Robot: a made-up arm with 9 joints. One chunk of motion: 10 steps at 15 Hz.
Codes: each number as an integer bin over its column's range. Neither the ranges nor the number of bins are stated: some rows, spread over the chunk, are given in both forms.
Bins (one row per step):
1: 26 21 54 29 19 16 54 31 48
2: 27 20 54 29 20 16 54 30 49
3: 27 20 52 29 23 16 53 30 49
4: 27 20 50 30 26 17 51 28 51
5: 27 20 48 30 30 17 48 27 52
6: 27 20 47 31 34 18 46 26 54
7: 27 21 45 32 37 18 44 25 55
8: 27 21 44 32 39 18 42 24 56
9: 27 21 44 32 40 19 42 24 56
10: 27 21 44 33 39 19 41 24 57
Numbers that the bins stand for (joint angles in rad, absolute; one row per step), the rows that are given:
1: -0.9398 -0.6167 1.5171 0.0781 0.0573 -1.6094 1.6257 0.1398 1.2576
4: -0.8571 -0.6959 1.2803 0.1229 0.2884 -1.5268 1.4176 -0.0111 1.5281
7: -0.8571 -0.6167 0.9843 0.2124 0.6516 -1.4443 0.9321 -0.1621 1.8887
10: -0.8571 -0.6167 0.9251 0.2571 0.7176 -1.3617 0.7240 -0.2124 2.0690
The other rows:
2: -0.8571 -0.6959 1.5171 0.0781 0.0903 -1.6094 1.6257 0.0895 1.3478
3: -0.8571 -0.6959 1.3987 0.0781 0.1894 -1.6094 1.5563 0.0895 1.3478
5: -0.8571 -0.6959 1.1619 0.1229 0.4205 -1.5268 1.2095 -0.0614 1.6183
6: -0.8571 -0.6959 1.1027 0.1676 0.5525 -1.4443 1.0708 -0.1117 1.7986
8: -0.8571 -0.6167 0.9251 0.2124 0.7176 -1.4443 0.7933 -0.2124 1.9789
9: -0.8571 -0.6167 0.9251 0.2124 0.7506 -1.3617 0.7933 -0.2124 1.9789

